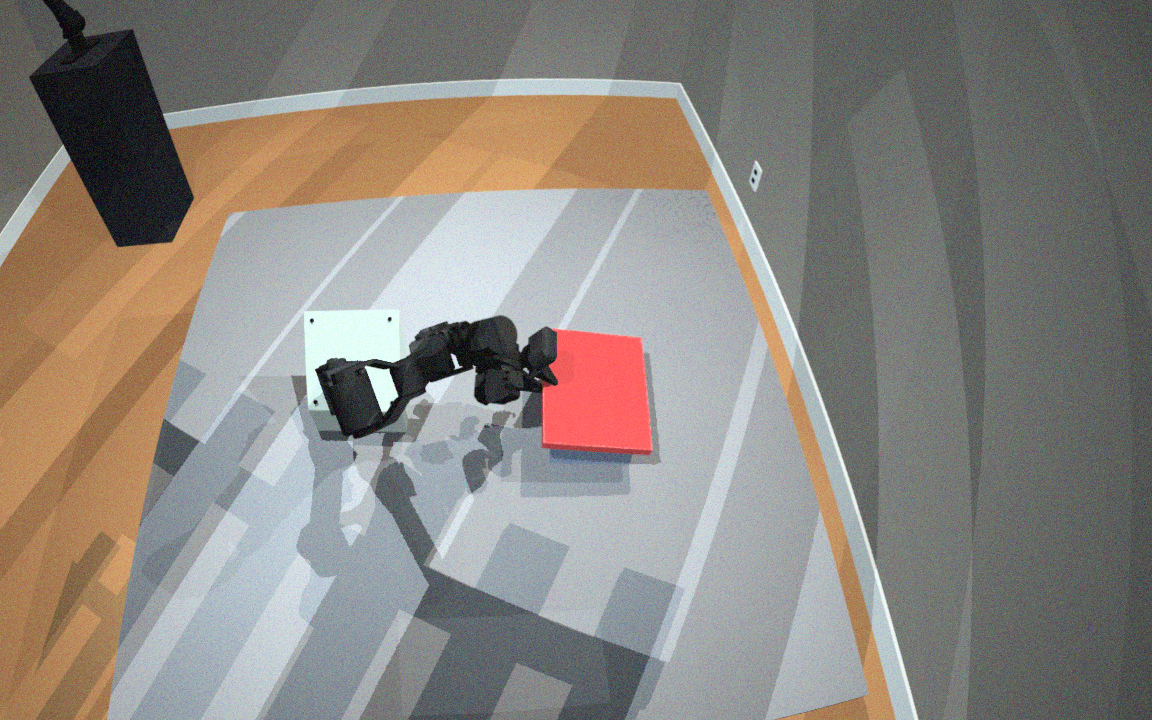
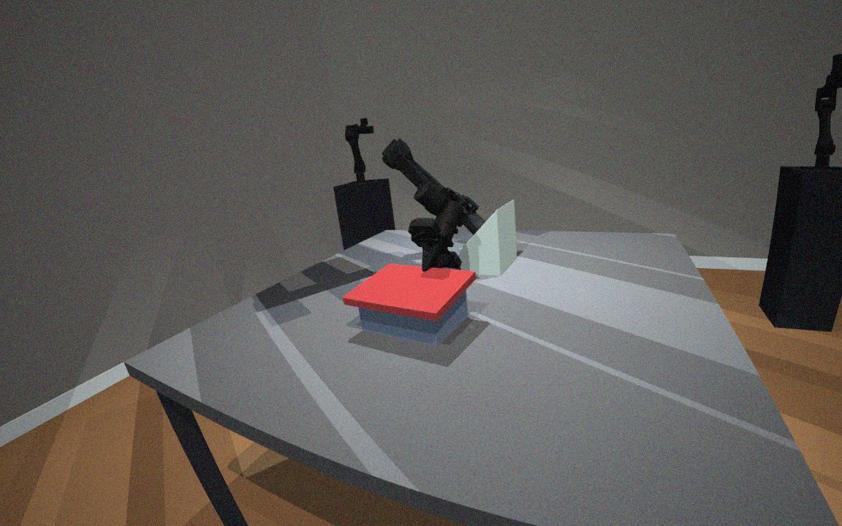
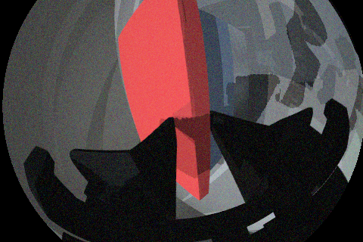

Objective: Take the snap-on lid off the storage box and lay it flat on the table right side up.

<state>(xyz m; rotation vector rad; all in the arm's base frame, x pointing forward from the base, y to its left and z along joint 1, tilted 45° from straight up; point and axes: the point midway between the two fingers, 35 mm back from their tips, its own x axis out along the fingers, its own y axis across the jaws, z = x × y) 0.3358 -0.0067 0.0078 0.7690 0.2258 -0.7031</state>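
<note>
Right now my gripper tip is 80 mm short of the red lid. The rest, counted from my gripper tip: storage box (70 mm ahead, 50 mm below).
</note>
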